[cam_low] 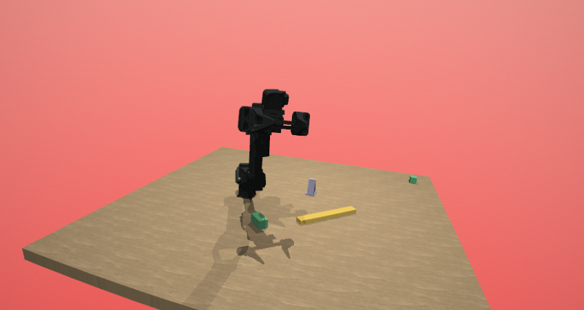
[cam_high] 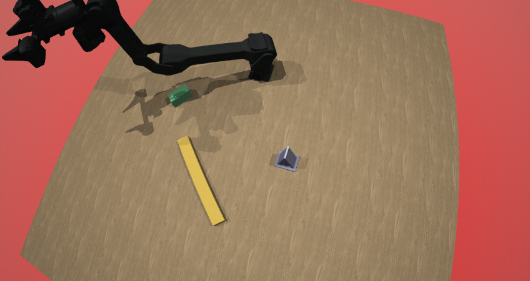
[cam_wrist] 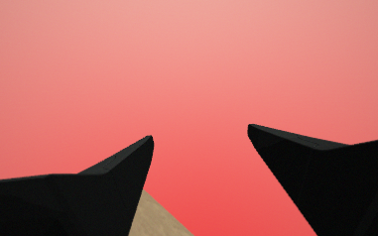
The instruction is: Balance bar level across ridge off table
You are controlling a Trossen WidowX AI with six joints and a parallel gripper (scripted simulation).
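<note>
The yellow bar is 420 mm to the left of my gripper tip, 420 mm below it and 60 mm ahead of it. Round my gripper tip: green cube 980 mm to the left, 440 mm ahead, 410 mm below.
</note>
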